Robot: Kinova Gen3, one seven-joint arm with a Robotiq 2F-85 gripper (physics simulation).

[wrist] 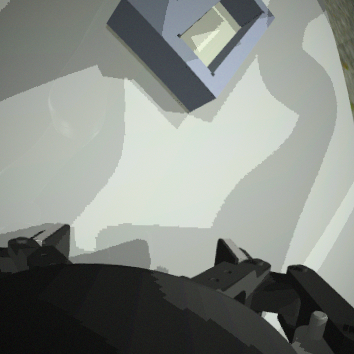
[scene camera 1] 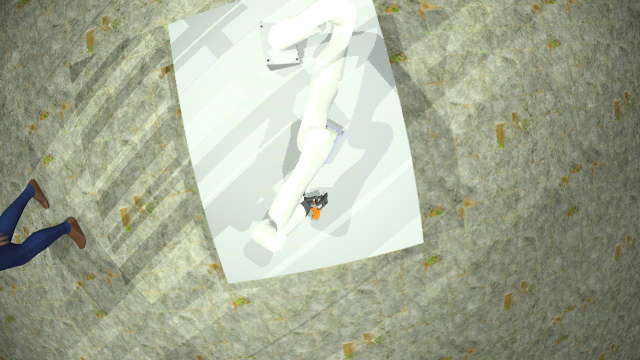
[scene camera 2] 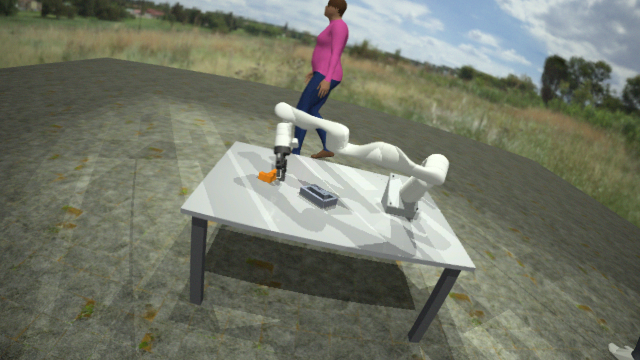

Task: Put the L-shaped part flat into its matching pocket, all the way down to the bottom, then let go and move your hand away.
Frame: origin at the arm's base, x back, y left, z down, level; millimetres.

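Seen in the pictures: gripper, fingertip midpoint: (wrist: pixel 142 248) (scene camera 1: pixel 315 192) (scene camera 2: pixel 280 179); arm's base at its link origin: (scene camera 1: pixel 278 39) (scene camera 2: pixel 408 193).
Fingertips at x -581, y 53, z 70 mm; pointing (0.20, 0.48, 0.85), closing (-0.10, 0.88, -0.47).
Observation:
Offsets run from my fingertips to a thing's top centre. Level surfaces: height alone.
The orange L-shaped part @[dx -58, dy -44, dz -6 mm] (scene camera 1: pixel 316 213) (scene camera 2: pixel 267 176) lies on the white table @[dz +24 mm] (scene camera 1: pixel 223 111) (scene camera 2: pixel 250 210) (wrist: pixel 175 168), towards one end. My gripper (scene camera 1: pixel 316 202) (scene camera 2: pixel 281 175) (wrist: pixel 142 248) is open and empty. It points down, low over the table, right at the part's edge. The wrist view does not show the part. The grey-blue pocket block @[dx +180, dy +57, dz -13 mm] (scene camera 2: pixel 318 195) (wrist: pixel 158 60) stands in the middle of the table. Its pocket is open and empty. In the overhead view my arm hides all but a sliver of the block (scene camera 1: pixel 336 139).
My arm's base (scene camera 1: pixel 281 56) (scene camera 2: pixel 396 196) is bolted at the table's other end. A person (scene camera 2: pixel 328 67) walks on the ground beyond the table; the overhead view shows only the legs (scene camera 1: pixel 26 232), at its left edge.

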